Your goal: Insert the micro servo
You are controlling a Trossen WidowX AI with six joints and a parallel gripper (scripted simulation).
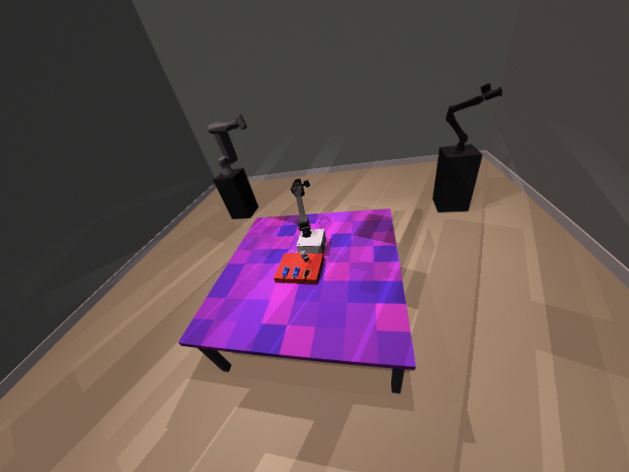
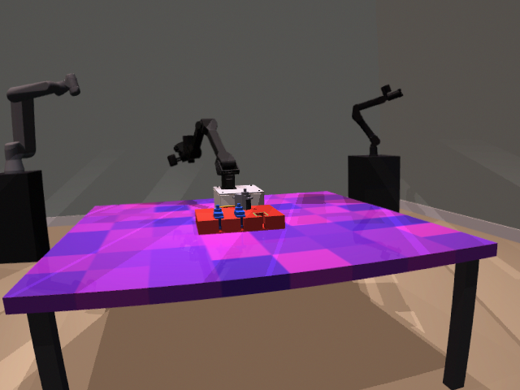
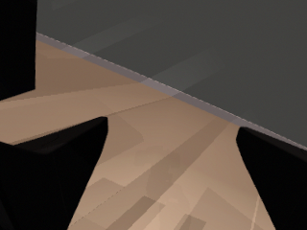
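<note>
Right now my gripper tip is 87 cm short of the red deck, 19 cm to the right of it and 20 cm above it.
</note>
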